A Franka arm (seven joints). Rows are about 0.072 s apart.
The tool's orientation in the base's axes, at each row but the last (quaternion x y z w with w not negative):
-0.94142 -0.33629 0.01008 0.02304
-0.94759 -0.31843 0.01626 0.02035
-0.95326 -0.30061 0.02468 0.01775
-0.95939 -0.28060 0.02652 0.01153
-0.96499 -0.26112 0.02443 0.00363
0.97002 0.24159 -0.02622 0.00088
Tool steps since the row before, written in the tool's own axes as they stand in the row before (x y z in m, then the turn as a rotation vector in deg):
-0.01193 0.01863 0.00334 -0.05 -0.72 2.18
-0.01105 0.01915 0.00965 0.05 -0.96 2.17
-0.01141 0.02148 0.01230 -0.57 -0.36 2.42
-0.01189 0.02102 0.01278 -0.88 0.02 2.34
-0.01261 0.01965 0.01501 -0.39 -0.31 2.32
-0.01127 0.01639 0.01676 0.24 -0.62 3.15
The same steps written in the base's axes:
0.00244 -0.02183 -0.00423 -0.57 0.60 -2.14
0.00232 -0.02165 -0.01038 -0.63 0.86 -2.12
0.00225 -0.02390 -0.01291 -0.81 0.01 -2.38
0.00057 -0.02402 -0.01301 -0.86 -0.47 -2.30
-0.00171 -0.02341 -0.01481 -0.61 0.06 -2.29
-0.00310 -0.02000 -0.01634 -0.24 0.61 -3.15

